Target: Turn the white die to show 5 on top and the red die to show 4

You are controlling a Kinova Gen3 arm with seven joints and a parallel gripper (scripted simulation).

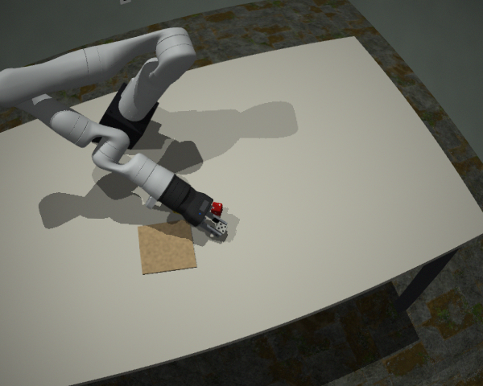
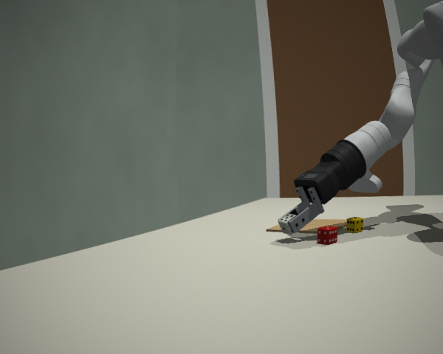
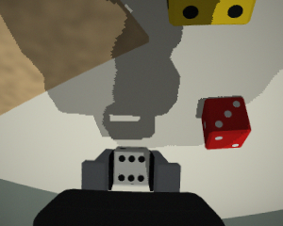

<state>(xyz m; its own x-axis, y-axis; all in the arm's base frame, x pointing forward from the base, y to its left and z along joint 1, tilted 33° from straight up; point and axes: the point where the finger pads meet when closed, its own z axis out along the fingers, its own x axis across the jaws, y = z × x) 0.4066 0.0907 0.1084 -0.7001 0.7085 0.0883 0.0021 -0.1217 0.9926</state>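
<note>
Now: the red die 60 mm behind my hand, 20 mm to the left of it and 20 mm below it. The rest, counted from my hand: white die: 10 mm to the left, 10 mm ahead; then brown mat: 140 mm to the right, 30 mm below; then yellow die: 100 mm behind, 80 mm to the right, 20 mm below.
</note>
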